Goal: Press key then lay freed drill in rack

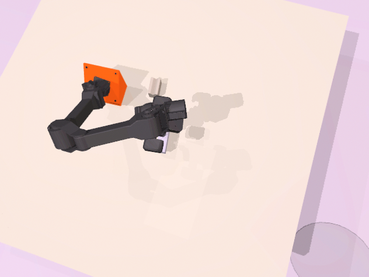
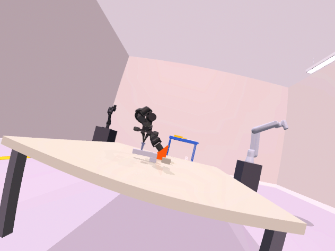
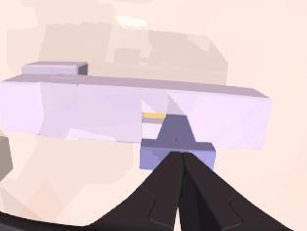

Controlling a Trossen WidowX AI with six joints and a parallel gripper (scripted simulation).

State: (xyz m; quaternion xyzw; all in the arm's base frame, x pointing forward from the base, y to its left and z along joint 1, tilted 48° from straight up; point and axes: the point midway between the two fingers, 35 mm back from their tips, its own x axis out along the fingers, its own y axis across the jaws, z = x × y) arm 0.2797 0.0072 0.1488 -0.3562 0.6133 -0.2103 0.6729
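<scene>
Right now my gripper tip is 30 mm above the small blue key. From my gripper tip the other things lie so: rack: 190 mm to the left, 110 mm behind, 100 mm below.
</scene>
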